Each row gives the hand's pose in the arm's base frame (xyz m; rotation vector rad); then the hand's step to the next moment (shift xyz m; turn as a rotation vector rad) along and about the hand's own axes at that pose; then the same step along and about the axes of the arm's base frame.
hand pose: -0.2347 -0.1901 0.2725 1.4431 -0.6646 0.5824
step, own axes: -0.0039 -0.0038 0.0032 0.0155 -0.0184 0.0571
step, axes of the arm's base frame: -0.0002 -0.0033 -0.0054 0.0205 -0.0585 -0.0010
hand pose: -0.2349 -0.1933 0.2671 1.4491 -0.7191 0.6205
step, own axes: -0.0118 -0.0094 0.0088 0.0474 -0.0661 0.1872
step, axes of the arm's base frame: -0.0011 -0.0086 -0.0152 0.0693 -0.1917 -0.0095
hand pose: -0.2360 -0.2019 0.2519 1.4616 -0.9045 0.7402
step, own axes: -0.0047 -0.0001 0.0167 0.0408 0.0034 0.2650
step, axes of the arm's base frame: -0.0033 -0.0161 -0.0057 0.0010 -0.2679 0.0121
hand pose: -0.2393 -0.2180 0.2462 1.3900 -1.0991 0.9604
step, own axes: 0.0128 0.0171 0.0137 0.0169 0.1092 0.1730
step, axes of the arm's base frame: -0.0137 -0.0151 0.0152 -0.1053 -0.1744 0.0254
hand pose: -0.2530 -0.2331 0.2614 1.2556 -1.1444 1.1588
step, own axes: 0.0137 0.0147 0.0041 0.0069 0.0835 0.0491
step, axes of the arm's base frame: -0.0135 -0.0043 0.0148 -0.0821 -0.0501 0.0135
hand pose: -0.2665 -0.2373 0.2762 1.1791 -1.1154 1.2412
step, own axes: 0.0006 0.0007 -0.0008 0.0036 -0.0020 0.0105
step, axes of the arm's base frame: -0.0007 0.0008 0.0006 0.0024 -0.0101 0.0044
